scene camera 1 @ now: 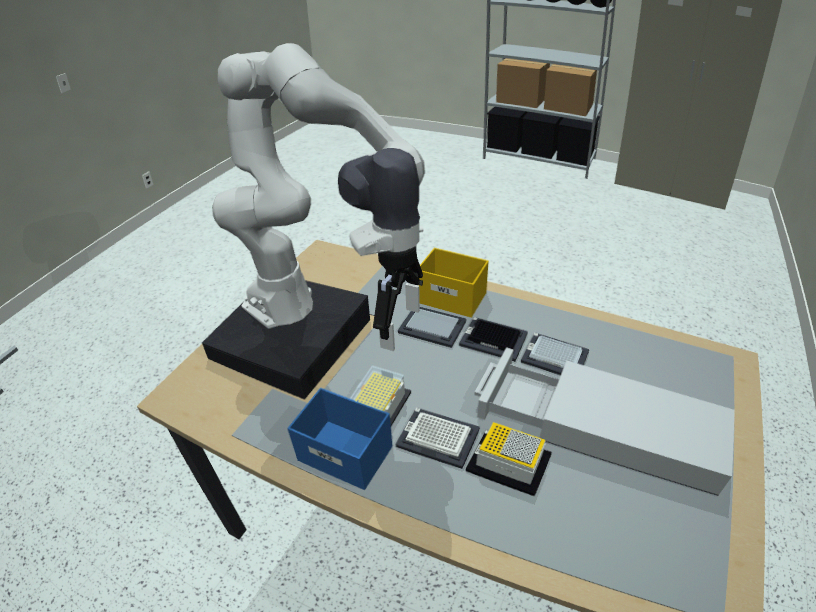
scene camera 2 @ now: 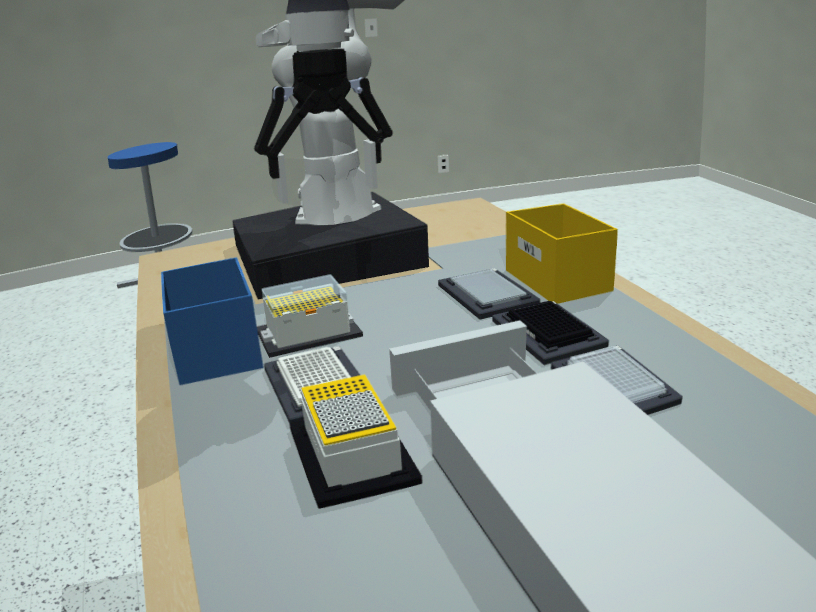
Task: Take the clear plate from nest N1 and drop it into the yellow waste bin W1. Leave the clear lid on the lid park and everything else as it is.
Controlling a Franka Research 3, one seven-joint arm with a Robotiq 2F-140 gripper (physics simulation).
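A clear plate with a grid of wells (scene camera 1: 556, 351) (scene camera 2: 618, 374) sits in a dark nest (scene camera 2: 669, 399) at the right end of the far row; the nest's label is too small to read. A flat clear lid (scene camera 1: 433, 324) (scene camera 2: 489, 287) lies on a dark holder beside the yellow bin W1 (scene camera 1: 470, 293) (scene camera 2: 585, 266). The parts of the bin's inside that show hold no objects; its floor is partly hidden. My gripper (scene camera 1: 399, 317) (scene camera 2: 327, 181) is open and empty, pointing down, high above the table in front of the robot base, left of the lid and bin in scene camera 2.
A black plate (scene camera 1: 494, 335) (scene camera 2: 550, 323) sits between lid and clear plate. A grey device (scene camera 1: 645, 411) (scene camera 2: 593, 474) has an extended tray. Blue bin W2 (scene camera 1: 339, 438) (scene camera 2: 210, 322), tip boxes (scene camera 1: 378, 390) (scene camera 1: 510, 451) and a white plate (scene camera 1: 437, 432) stand along the other side.
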